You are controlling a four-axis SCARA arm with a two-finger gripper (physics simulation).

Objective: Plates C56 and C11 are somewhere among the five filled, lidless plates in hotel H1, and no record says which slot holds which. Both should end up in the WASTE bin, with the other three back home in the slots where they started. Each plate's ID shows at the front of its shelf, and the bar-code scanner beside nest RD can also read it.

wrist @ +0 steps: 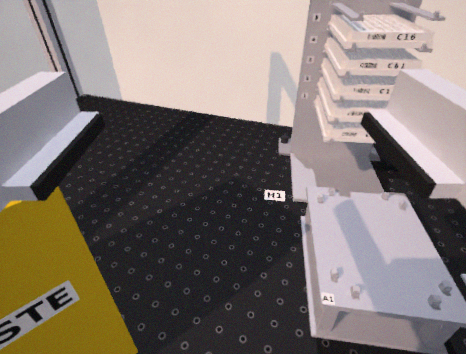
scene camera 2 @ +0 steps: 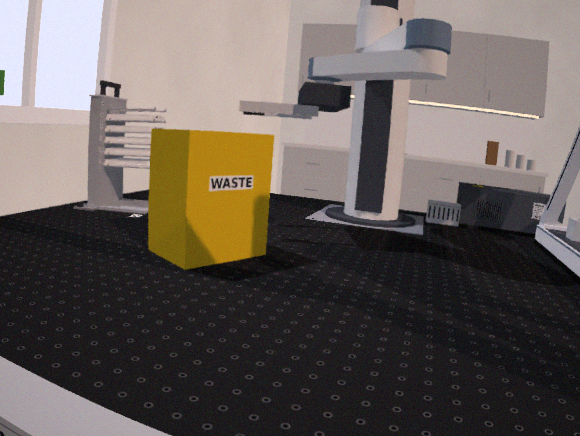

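Pixels of known places: gripper, fingertip midpoint: (wrist: pixel 232 98) (scene camera 2: pixel 241 108); arm's base, link origin: (scene camera 2: pixel 369 221).
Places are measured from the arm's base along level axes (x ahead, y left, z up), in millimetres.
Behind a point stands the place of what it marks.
Hotel H1 (scene camera 2: pixel 97 150) @[z 157, x 387, y -609 mm] (wrist: pixel 305 120) @[z 87, x 369, y -610 mm] holds five stacked lidless plates. In the wrist view the top plate (wrist: pixel 375 36) @[z 243, x 302, y -495 mm] reads C16 and the one below it (wrist: pixel 370 65) @[z 215, x 299, y -496 mm] reads C61. The third plate (wrist: pixel 350 90) @[z 186, x 313, y -493 mm] shows C1 and a hidden last character. The IDs of the two lowest plates (wrist: pixel 345 114) @[z 157, x 312, y -493 mm] (wrist: pixel 340 133) @[z 131, x 312, y -493 mm] are blurred and partly hidden by the right finger. I cannot make out C56 or C11. The yellow WASTE bin (scene camera 2: pixel 230 225) @[z 71, x 573, y -147 mm] (wrist: pixel 65 240) @[z 178, x 455, y -210 mm] stands at the lower left of the wrist view. My gripper (scene camera 2: pixel 249 108) @[z 264, x 362, y -239 mm] (wrist: pixel 232 98) @[z 264, x 362, y -239 mm] is open and empty, raised above the deck and away from the hotel.
A pale raised stand (wrist: pixel 400 245) @[z 73, x 234, y -381 mm] with corner pegs and an A1 tag is in front of the hotel at the lower right. The H1 floor label (wrist: pixel 274 195) @[z 13, x 386, y -482 mm] lies beside the hotel's base. The arm's column (scene camera 2: pixel 395 150) @[z 203, x 53, y 53 mm] stands right of the bin in the scene view.
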